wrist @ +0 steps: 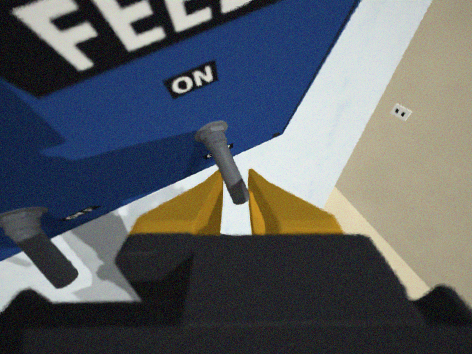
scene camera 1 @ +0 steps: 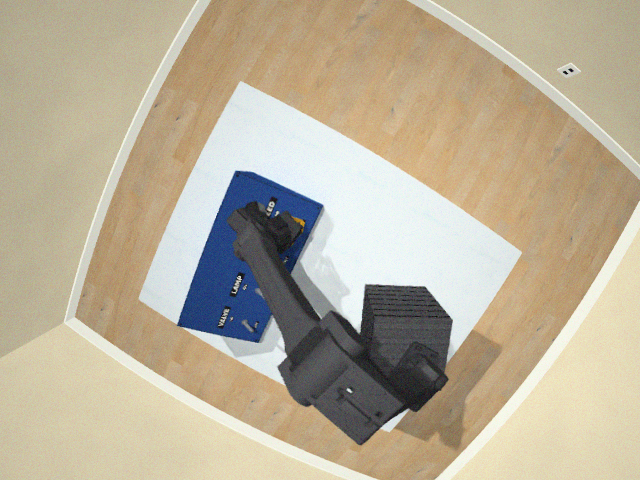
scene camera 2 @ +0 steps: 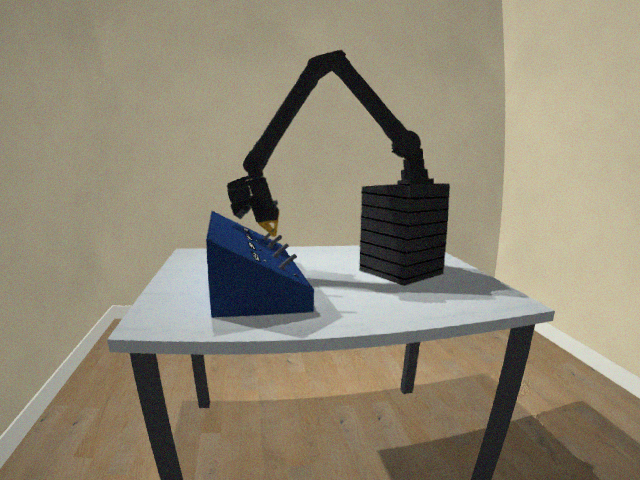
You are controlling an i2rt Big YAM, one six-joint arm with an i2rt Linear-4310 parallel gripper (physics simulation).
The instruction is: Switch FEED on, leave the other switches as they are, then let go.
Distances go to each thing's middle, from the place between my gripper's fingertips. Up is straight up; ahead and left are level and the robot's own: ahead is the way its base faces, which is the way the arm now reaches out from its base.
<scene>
Right now the blue sloped switch panel (scene camera 1: 223, 295) is 190 mm to the left of my hand, 90 mm ahead of it and 30 mm below it.
</scene>
